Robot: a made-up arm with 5 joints.
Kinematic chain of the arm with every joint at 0, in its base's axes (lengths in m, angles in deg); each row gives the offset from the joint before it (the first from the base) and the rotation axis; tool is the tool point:
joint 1: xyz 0 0 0.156 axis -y
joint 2: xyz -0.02 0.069 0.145 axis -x
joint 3: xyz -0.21 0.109 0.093 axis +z
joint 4: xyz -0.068 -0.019 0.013 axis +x
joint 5: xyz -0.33 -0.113 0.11 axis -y
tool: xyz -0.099 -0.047 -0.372
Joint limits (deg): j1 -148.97..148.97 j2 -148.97..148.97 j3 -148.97..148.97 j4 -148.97..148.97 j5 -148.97..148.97
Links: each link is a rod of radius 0.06 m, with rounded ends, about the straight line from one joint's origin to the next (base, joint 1, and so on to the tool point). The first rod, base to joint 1, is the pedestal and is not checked.
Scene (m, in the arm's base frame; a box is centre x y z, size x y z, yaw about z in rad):
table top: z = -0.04
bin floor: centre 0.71 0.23 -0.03 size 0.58 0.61 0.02 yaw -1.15
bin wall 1: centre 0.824 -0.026 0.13 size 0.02 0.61 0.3 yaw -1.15
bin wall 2: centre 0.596 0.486 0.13 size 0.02 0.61 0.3 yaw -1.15
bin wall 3: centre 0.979 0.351 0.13 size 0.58 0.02 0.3 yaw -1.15
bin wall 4: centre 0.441 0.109 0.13 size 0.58 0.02 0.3 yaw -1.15
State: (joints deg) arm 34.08 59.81 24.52 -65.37 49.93
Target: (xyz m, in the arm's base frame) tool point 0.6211 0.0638 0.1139
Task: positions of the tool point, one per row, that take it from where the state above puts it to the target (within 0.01 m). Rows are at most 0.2 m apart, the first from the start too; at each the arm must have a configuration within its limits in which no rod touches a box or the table.
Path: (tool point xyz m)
1: -0.3954 0.0884 0.4811
2: -0.2855 0.0743 0.5986
3: -0.1393 0.0631 0.6791
4: 0.0303 0.0553 0.7110
5: 0.2065 0.0508 0.6875
6: 0.3707 0.0495 0.6073
7: 0.5044 0.0514 0.4765
8: 0.5916 0.0562 0.3064
9: 0.6211 0.0638 0.1139

